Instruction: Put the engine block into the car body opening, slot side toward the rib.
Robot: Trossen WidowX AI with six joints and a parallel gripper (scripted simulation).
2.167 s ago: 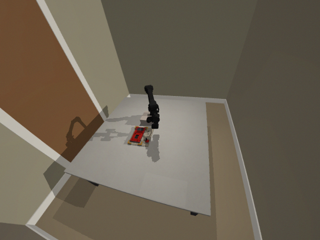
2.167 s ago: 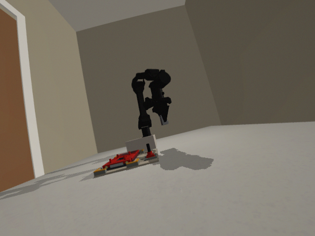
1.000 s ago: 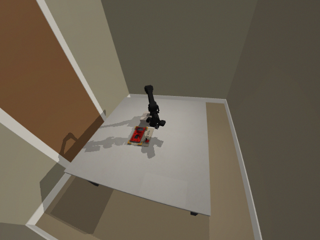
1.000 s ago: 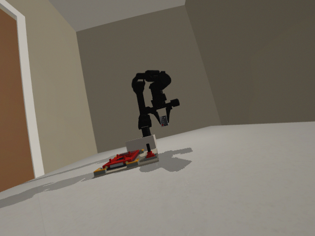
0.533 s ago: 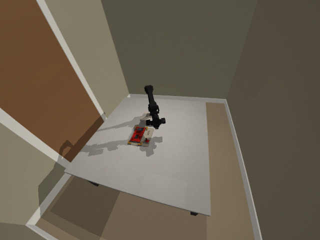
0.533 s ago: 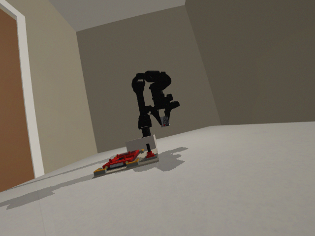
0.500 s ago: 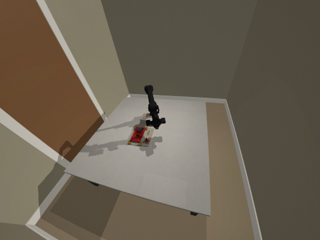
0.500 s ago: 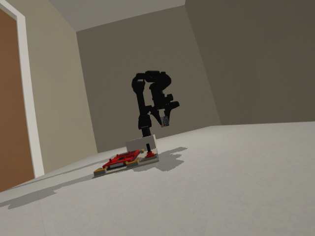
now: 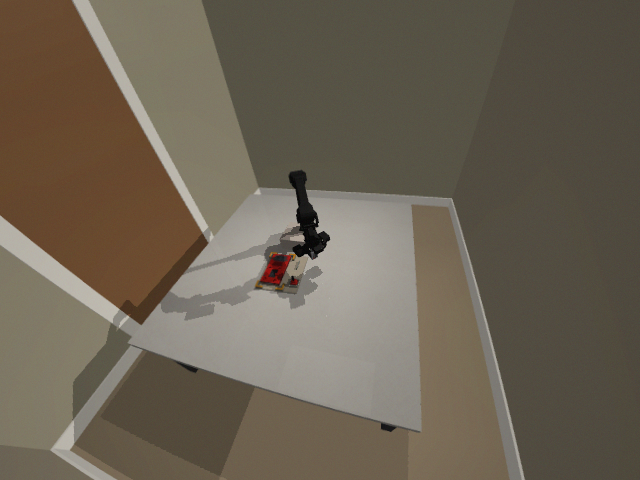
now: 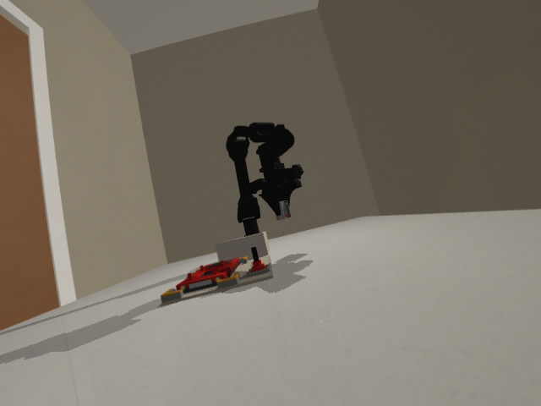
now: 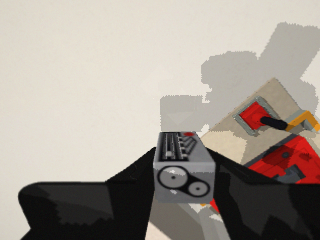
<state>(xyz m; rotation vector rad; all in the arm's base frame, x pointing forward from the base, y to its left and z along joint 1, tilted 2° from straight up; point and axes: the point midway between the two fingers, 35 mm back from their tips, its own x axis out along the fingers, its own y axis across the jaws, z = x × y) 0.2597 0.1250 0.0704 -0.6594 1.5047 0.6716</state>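
My gripper tip is 11 cm short of the black upright post, 9 cm to the left of it and 9 cm above it. Round my gripper tip: engine block: 1 cm behind, 1 cm above; beige base board: 5 cm ahead, 19 cm to the right, 11 cm below.
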